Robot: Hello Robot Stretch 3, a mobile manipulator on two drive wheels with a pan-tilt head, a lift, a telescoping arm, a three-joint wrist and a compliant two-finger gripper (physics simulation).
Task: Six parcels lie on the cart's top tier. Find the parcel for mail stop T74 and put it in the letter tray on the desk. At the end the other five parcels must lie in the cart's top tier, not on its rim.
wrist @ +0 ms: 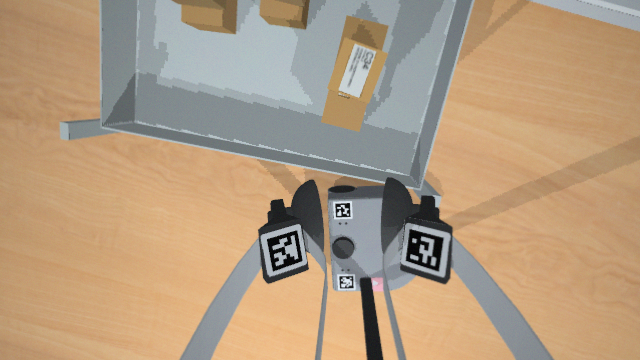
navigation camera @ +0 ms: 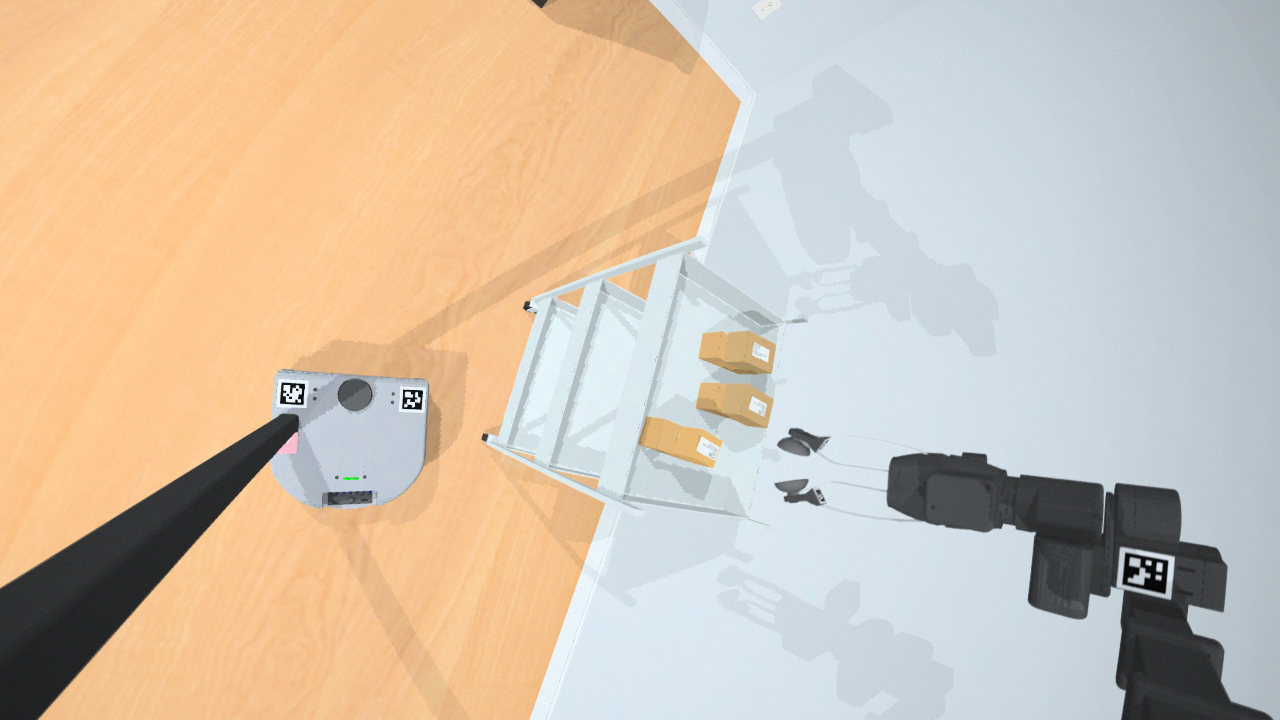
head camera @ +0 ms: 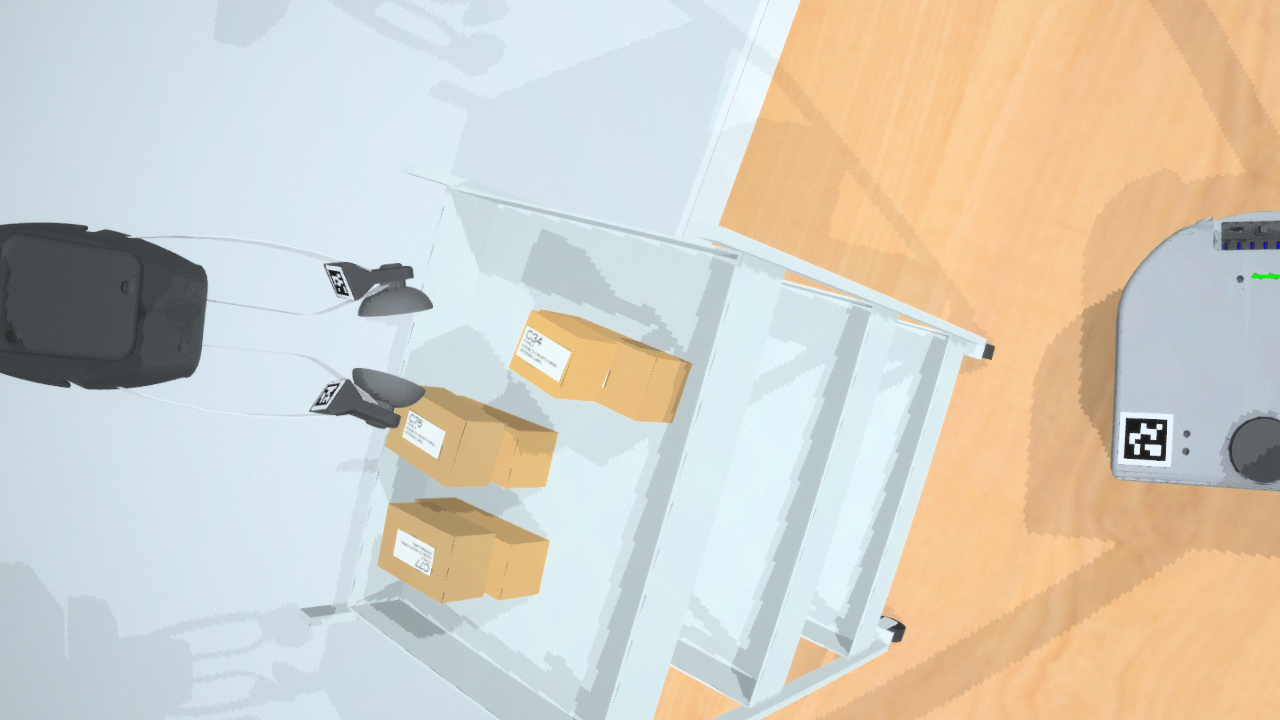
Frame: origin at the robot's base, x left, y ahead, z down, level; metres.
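Seen in the pictures: gripper, fingertip midpoint: (navigation camera: 778, 462) (head camera: 419, 349); robot's base, origin of the base link: (navigation camera: 354, 393) (head camera: 1258, 447).
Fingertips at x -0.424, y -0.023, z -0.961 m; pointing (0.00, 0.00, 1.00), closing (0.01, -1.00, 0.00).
Note:
Pixels of each thing's top centre, then the offset from my fingertips to it. "pt": a spot on its surface instead.
- cart, surface spot: (head camera: 698, 492) (navigation camera: 636, 387) pt dx +0.020, dy +0.084, dz +0.265 m
- parcel labelled C34, middle of its top: (head camera: 542, 353) (navigation camera: 708, 449) dx -0.087, dy -0.014, dz +0.197 m
- like C76, middle of its top: (head camera: 423, 434) (navigation camera: 758, 406) dx -0.219, dy +0.059, dz +0.197 m
- labelled C77 upside down, middle of its top: (head camera: 413, 552) (navigation camera: 761, 352) dx -0.222, dy +0.162, dz +0.197 m
The cart (head camera: 698, 492) (navigation camera: 642, 376) (wrist: 118, 65) has parcels in pairs on its top tier. A parcel labelled C34 (head camera: 586, 358) (navigation camera: 689, 440) (wrist: 375, 75) is nearest the tier's end. A parcel whose label reads like C76 (head camera: 474, 445) (navigation camera: 733, 402) is in the middle pair, and one labelled C77 upside down (head camera: 465, 559) (navigation camera: 741, 353) is in the far pair. A lower parcel shows at each; their labels are hidden. No T74 label is readable. My gripper (head camera: 392, 344) (navigation camera: 792, 465) (wrist: 350, 204) is open and empty, above the cart's top-tier level. The letter tray and desk do not show.
My base (head camera: 1181, 358) (navigation camera: 349, 447) stands on the wooden floor on the near side of the cart. My mast (navigation camera: 134, 555) crosses the lower left of the navigation view. A pale wall (head camera: 268, 116) (navigation camera: 1074, 268) is behind the cart. Two lower tiers sit under the top one.

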